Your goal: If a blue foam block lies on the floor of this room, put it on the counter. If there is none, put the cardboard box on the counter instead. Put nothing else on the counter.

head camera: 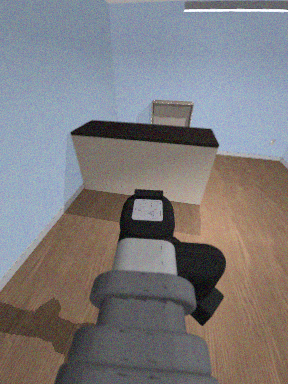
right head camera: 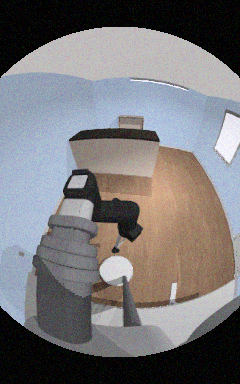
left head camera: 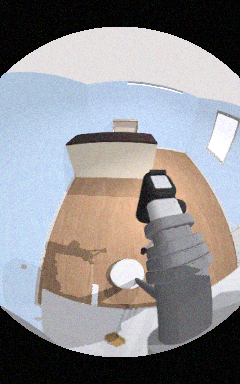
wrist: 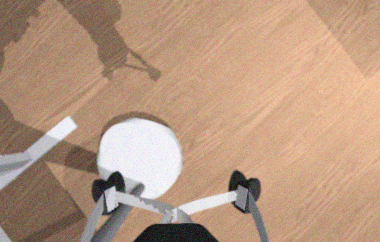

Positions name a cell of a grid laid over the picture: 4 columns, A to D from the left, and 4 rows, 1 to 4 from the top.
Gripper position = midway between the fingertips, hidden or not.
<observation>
I see my gripper (wrist: B4), a counter (head camera: B2) and a beige shelf unit (head camera: C2).
The counter also shows in the right head camera view (right head camera: C2) and in the left head camera view (left head camera: C2).
</observation>
